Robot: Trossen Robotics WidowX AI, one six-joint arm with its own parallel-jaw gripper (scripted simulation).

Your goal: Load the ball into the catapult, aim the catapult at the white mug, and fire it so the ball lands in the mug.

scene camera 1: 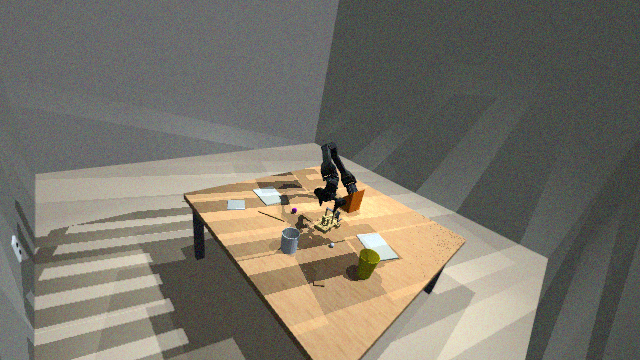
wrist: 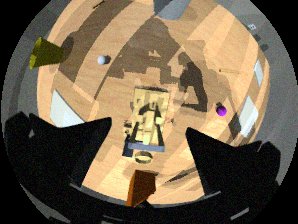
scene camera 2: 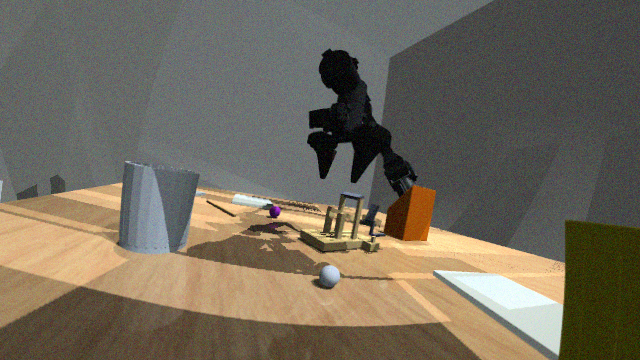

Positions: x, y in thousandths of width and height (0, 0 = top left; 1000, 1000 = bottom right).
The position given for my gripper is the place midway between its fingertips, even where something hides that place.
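Observation:
My gripper (scene camera 2: 526, 501), white mug (scene camera 2: 245, 571), yellow cup (scene camera 2: 929, 818), wooden catapult (scene camera 2: 510, 665). Also visible: yellow cup (wrist: 149, 239), wooden catapult (wrist: 502, 480), my gripper (wrist: 505, 565).

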